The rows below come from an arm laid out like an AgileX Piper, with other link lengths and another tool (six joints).
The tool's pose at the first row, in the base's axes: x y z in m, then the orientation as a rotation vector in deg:
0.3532, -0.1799, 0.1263, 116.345, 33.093, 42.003
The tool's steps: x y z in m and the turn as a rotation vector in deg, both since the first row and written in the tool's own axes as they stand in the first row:
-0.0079, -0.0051, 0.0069, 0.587, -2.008, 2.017
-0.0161, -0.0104, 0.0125, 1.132, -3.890, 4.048
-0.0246, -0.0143, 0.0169, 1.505, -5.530, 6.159
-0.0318, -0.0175, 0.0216, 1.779, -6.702, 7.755
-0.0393, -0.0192, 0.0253, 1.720, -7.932, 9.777
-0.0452, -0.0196, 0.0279, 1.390, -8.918, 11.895
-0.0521, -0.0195, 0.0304, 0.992, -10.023, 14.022
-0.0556, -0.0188, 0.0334, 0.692, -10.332, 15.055
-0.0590, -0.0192, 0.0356, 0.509, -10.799, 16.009
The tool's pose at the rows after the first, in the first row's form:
0.3516, -0.1863, 0.1167, 118.238, 30.231, 40.981
0.3489, -0.1921, 0.1074, 120.017, 27.380, 40.082
0.3454, -0.1981, 0.0998, 121.565, 24.483, 39.493
0.3430, -0.2038, 0.0930, 122.684, 22.312, 39.108
0.3400, -0.2098, 0.0878, 123.632, 19.516, 38.949
0.3375, -0.2149, 0.0847, 124.272, 16.633, 39.140
0.3343, -0.2208, 0.0817, 124.832, 13.633, 39.203
0.3339, -0.2251, 0.0800, 124.946, 12.261, 39.494
0.3329, -0.2284, 0.0778, 125.165, 10.925, 39.546

